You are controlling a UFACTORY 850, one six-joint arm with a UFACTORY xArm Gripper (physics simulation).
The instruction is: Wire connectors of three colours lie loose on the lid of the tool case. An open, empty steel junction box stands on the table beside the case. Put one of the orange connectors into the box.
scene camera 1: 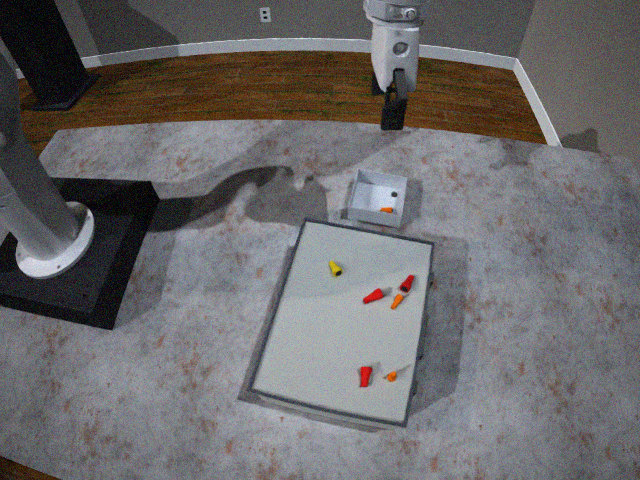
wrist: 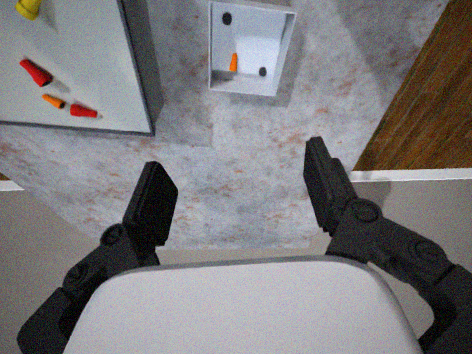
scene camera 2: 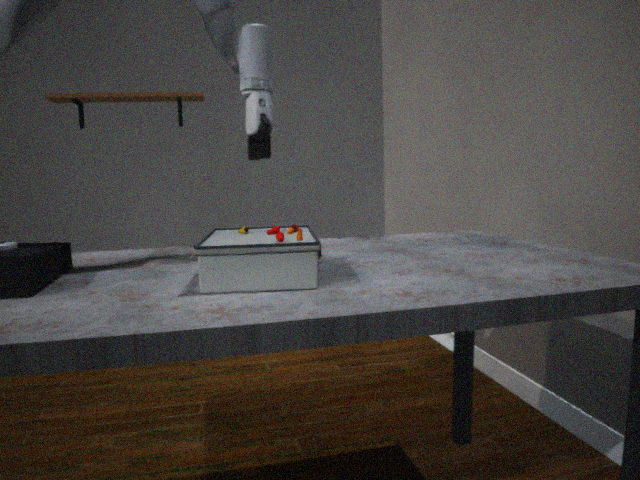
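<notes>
An orange connector [scene camera 1: 386, 210] [wrist: 233, 62] lies inside the steel junction box [scene camera 1: 374, 217] [wrist: 243, 86], on its floor near one wall. My gripper [scene camera 1: 392, 128] [scene camera 2: 258, 158] [wrist: 233, 166] is open and empty, high above the table beyond the box. On the case lid [scene camera 1: 320, 330] [scene camera 2: 222, 238] [wrist: 95, 30] lie a second orange connector [scene camera 1: 397, 301] [wrist: 53, 101] and a third orange connector [scene camera 1: 391, 376] [scene camera 2: 299, 235]. The box does not show in the scene camera 2 view.
On the lid also lie a yellow connector [scene camera 1: 335, 268] [scene camera 2: 243, 229] [wrist: 29, 8] and red connectors [scene camera 1: 373, 296] [scene camera 1: 407, 283] [scene camera 1: 365, 376]. The arm's black base [scene camera 1: 103, 289] [scene camera 2: 36, 268] stands at the left. A wall shelf [scene camera 2: 124, 97] hangs behind.
</notes>
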